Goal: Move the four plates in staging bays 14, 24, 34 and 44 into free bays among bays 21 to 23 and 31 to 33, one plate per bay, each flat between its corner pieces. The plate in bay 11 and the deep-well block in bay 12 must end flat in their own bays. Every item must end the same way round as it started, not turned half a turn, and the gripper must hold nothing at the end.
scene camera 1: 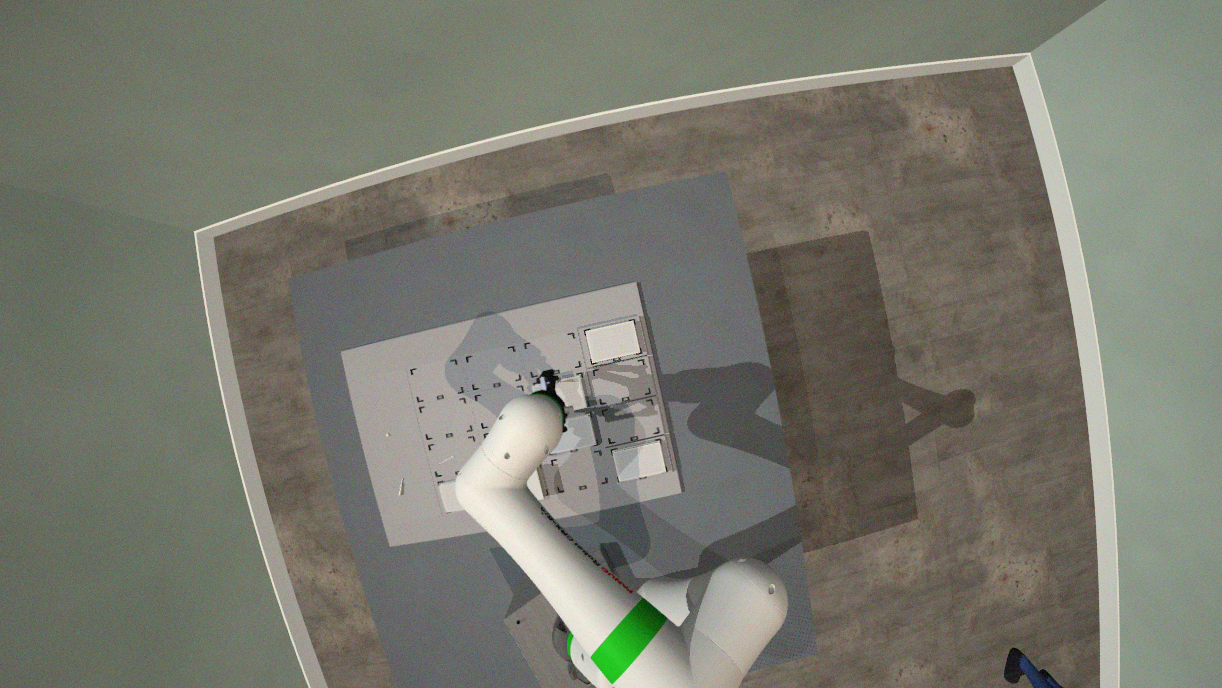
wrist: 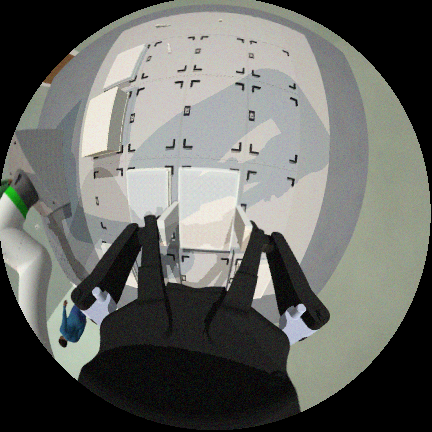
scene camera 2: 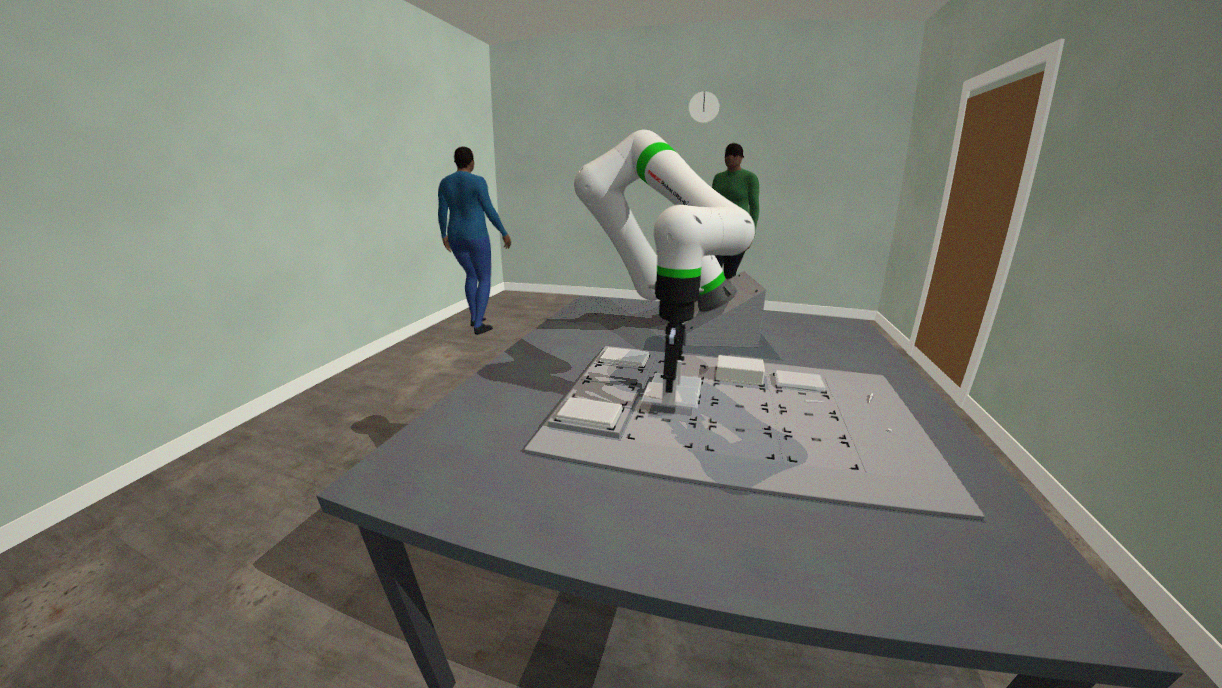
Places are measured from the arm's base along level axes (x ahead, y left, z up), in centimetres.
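Pixels of known places: gripper, fingertip midpoint: [scene camera 1: 559,396] [wrist: 206,212] [scene camera 2: 671,395]; arm's base, origin of the base link: [scene camera 2: 717,299].
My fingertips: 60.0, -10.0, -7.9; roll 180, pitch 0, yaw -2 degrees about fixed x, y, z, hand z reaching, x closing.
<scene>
For each thing: its top centre in the pictures, then the offset to it from my fingertips, as dx, dy, dz. Level surfaces: height alone.
- white plate, middle of its top: [wrist: 206,213] [scene camera 2: 671,392] [scene camera 1: 558,397] +0.0, +0.1, +0.7
- bay 14 plate, middle of its top: [scene camera 1: 639,462] [wrist: 119,268] [scene camera 2: 625,354] -21.8, -15.8, -0.4
- bay 44 plate, middle of its top: [scene camera 2: 590,409] [wrist: 251,284] [scene camera 1: 612,341] +10.3, -16.8, -0.4
- bay 11 plate, middle of its top: [scene camera 2: 799,378] [scene camera 1: 462,495] [wrist: 122,63] -20.3, +33.4, -1.8
- taller deep-well block, middle of its top: [wrist: 95,120] [scene camera 1: 517,488] [scene camera 2: 741,362] -20.8, +17.0, +0.9
- grey table, its level: dz -4.2
My gripper [scene camera 1: 560,399] [scene camera 2: 669,391] [wrist: 206,212] is shut on a white plate [scene camera 1: 571,393] [scene camera 2: 658,401] [wrist: 207,200], held level at or low over bay 33; whether it touches the board cannot be told. Another plate [scene camera 1: 572,434] [wrist: 146,192] lies in bay 23, close beside one finger. Staging bays 24 and 34 hold no plate. Plates lie in bay 14 (plate [scene camera 1: 641,461] [scene camera 2: 624,357]) and bay 44 (plate [scene camera 1: 612,341] [scene camera 2: 588,413]). The bay 11 plate [scene camera 1: 448,495] [scene camera 2: 799,379] [wrist: 125,65] and taller deep-well block [scene camera 2: 740,369] [wrist: 102,122] sit in their bays, partly hidden by my arm in scene camera 1.
The bay board [scene camera 1: 367,427] [scene camera 2: 906,461] lies on the grey table [scene camera 1: 684,222] [scene camera 2: 478,478]. Black corner pieces mark the bays. Small white bits [scene camera 1: 401,486] [scene camera 2: 869,397] lie at the board's far side. Two people [scene camera 2: 466,213] [scene camera 2: 737,188] stand beyond the table.
</scene>
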